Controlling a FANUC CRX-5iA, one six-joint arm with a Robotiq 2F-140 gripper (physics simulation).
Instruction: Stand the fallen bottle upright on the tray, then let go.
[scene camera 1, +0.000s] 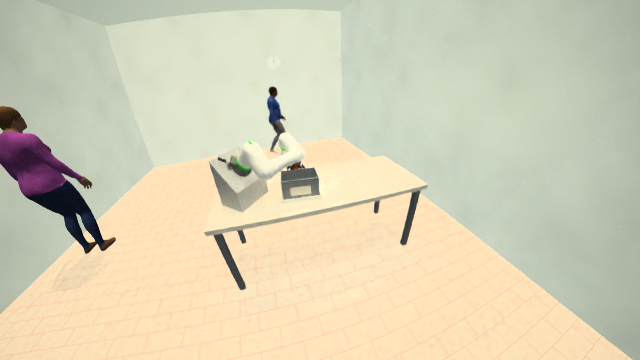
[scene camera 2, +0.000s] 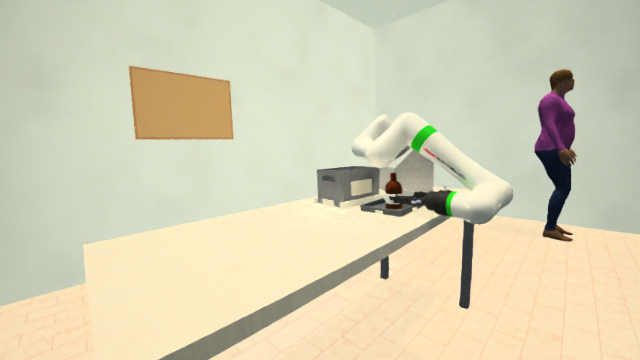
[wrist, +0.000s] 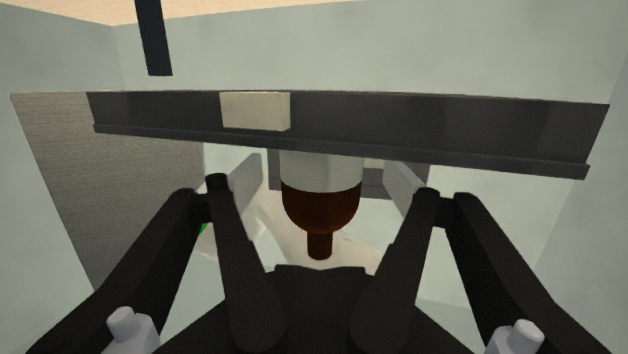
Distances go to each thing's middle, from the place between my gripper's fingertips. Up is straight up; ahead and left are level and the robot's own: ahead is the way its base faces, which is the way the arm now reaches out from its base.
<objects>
I see the brown bottle (wrist: 320, 193) 2 cm above my hand.
</objects>
